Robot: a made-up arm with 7 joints. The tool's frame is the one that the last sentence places.
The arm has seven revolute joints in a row. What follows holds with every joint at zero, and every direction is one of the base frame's. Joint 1 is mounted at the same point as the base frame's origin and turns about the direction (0.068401, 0.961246, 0.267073). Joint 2 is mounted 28 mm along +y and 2 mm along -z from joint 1 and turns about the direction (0.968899, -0.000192, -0.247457). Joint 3 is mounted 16 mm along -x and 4 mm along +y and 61 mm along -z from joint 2 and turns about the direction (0.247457, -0.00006, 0.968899). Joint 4 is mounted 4 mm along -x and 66 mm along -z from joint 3 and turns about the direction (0.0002, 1, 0.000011). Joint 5 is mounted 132 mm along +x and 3 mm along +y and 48 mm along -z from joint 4 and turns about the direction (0.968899, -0.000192, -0.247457). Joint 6 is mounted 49 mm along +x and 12 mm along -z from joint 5 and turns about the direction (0.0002, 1, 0.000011). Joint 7 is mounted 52 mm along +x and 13 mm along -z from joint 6 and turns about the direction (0.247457, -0.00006, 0.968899). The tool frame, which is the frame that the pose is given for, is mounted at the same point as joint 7; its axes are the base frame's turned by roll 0, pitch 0.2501 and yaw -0.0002 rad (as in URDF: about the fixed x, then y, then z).
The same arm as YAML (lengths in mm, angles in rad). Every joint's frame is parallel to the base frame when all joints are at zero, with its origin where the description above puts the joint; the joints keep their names.
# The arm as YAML. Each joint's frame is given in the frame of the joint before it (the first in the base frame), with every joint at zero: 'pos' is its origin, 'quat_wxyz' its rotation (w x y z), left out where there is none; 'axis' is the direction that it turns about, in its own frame. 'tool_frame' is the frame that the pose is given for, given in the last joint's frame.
length_unit: mm
angle_unit: rad
joints:
  - joint: joint 1
    pos: [0.0, 0.0, 0.0]
    axis: [0.068403, 0.961235, 0.26711]
  - joint: joint 2
    pos: [0.0, 28.0, -2.0]
    axis: [0.968889, -0.0002, -0.247497]
  - joint: joint 3
    pos: [-16.0, 4.0, -61.0]
    axis: [0.247497, -0.0001, 0.968889]
  - joint: joint 4
    pos: [-4.0, 0.0, -66.0]
    axis: [0.0002, 1.0, 0.0]
  - joint: joint 5
    pos: [132.0, 3.0, -48.0]
    axis: [0.968889, -0.0002, -0.247497]
  - joint: joint 6
    pos: [49.0, 0.0, -12.0]
    axis: [0.0002, 1.0, 0.0]
  - joint: joint 7
    pos: [52.0, 0.0, -13.0]
    axis: [0.247497, -0.0001, 0.968889]
tool_frame:
  pos: [0.0, 0.0, 0.0]
  quat_wxyz: [0.992191, 0.000012, 0.124724, -0.000099]

